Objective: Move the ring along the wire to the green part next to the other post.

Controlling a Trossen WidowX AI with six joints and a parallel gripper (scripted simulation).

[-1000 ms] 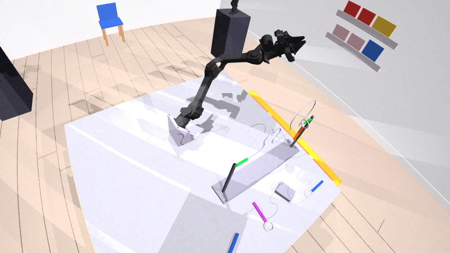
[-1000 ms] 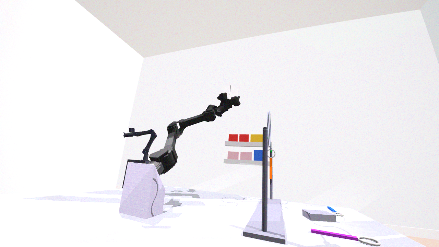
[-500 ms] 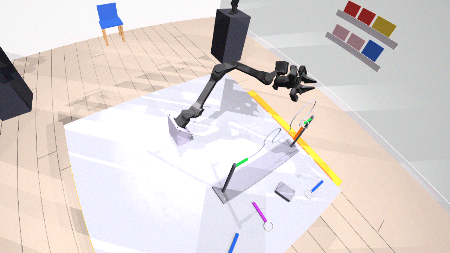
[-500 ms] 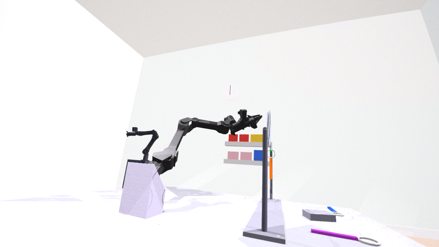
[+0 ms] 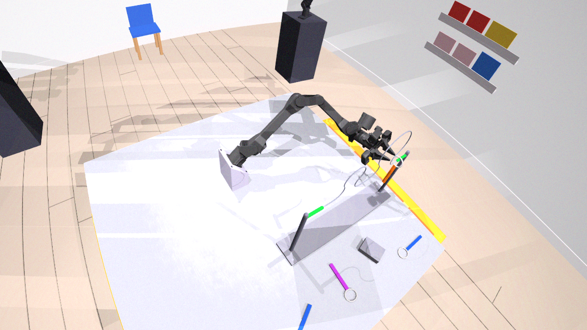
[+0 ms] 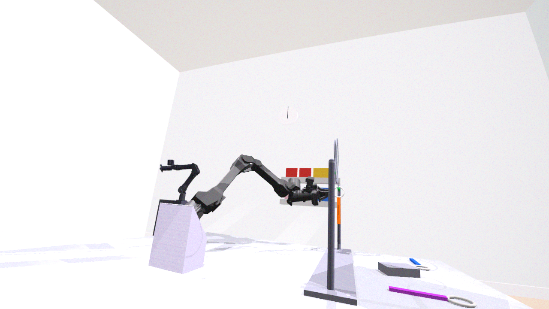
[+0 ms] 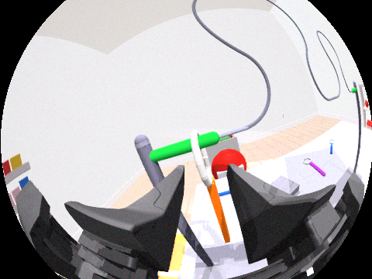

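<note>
My gripper tip is 40 mm above the orange-handled ring and 30 mm short of it. Round my gripper tip: magenta-handled ring: 390 mm to the right, 280 mm ahead, 270 mm below; then grey block: 260 mm below, 230 mm ahead, 200 mm to the right; then blue-handled ring: 330 mm ahead, 270 mm below, 30 mm to the right.
</note>
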